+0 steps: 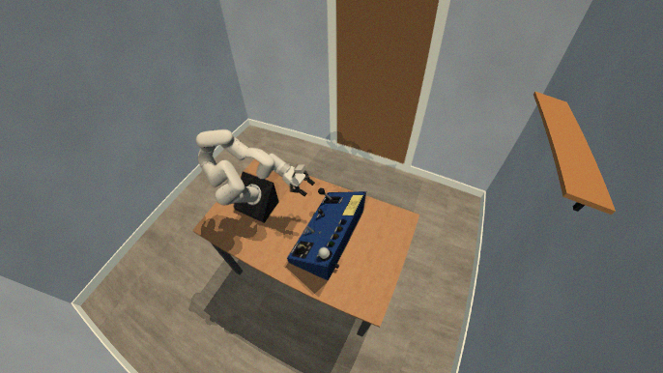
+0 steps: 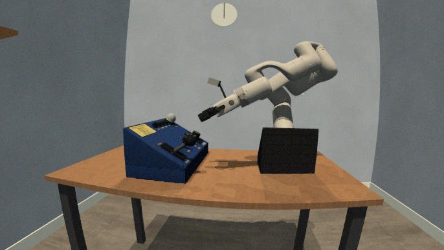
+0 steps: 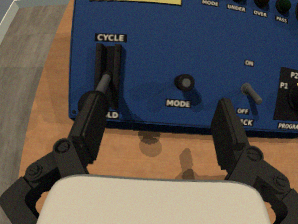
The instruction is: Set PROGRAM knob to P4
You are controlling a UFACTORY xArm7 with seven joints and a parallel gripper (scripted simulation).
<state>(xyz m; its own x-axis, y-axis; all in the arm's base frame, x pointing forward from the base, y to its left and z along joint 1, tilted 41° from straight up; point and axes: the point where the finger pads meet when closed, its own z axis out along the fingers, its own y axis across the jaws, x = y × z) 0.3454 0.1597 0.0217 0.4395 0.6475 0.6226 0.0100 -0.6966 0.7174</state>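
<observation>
The black lever is 7 cm ahead of my hand, 8 cm to the left of it and 11 cm below it. Round my hand: mode knob (9 cm ahead, 4 cm to the right, 12 cm below); then check toggle (9 cm ahead, 16 cm to the right, 12 cm below); then blue console (13 cm ahead, 10 cm to the right, 14 cm below).
</observation>
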